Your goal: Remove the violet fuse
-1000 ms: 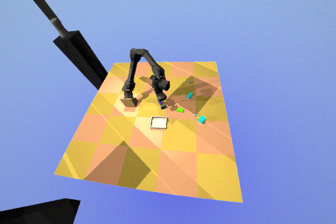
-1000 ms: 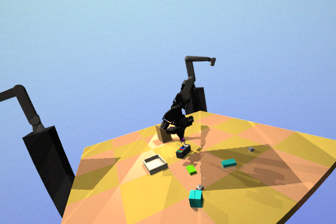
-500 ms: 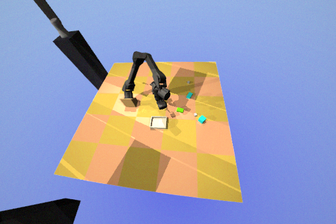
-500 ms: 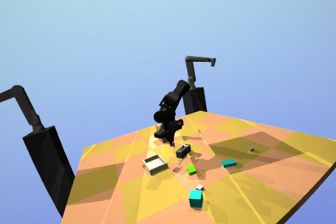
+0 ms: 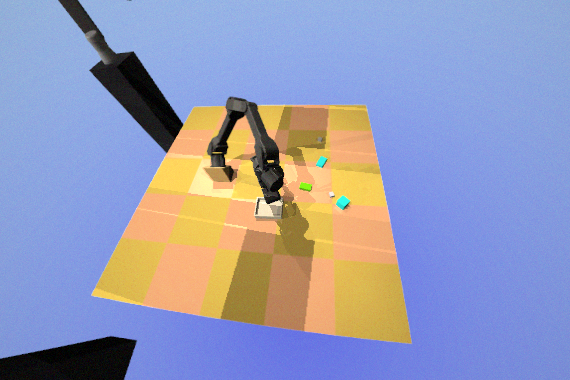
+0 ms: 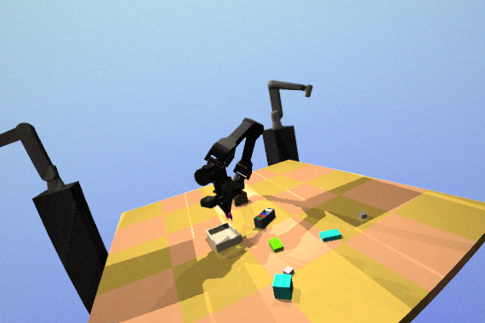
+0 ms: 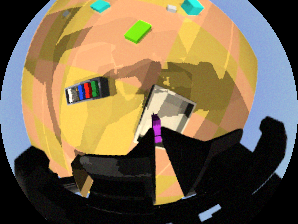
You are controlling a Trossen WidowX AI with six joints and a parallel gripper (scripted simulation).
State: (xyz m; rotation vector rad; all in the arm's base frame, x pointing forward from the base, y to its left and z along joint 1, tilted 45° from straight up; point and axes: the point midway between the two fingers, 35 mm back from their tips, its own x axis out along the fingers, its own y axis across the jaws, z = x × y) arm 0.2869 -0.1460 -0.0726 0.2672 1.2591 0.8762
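Right now my gripper tip is 100 mm above the pale tray, 40 mm to the left of it and 10 mm past it. From my gripper tip the other things lie so: violet fuse (10 mm below); then green flat block (170 mm ahead, 90 mm to the left, 90 mm below); then teal cube (340 mm ahead, 80 mm below, 10 mm to the right).
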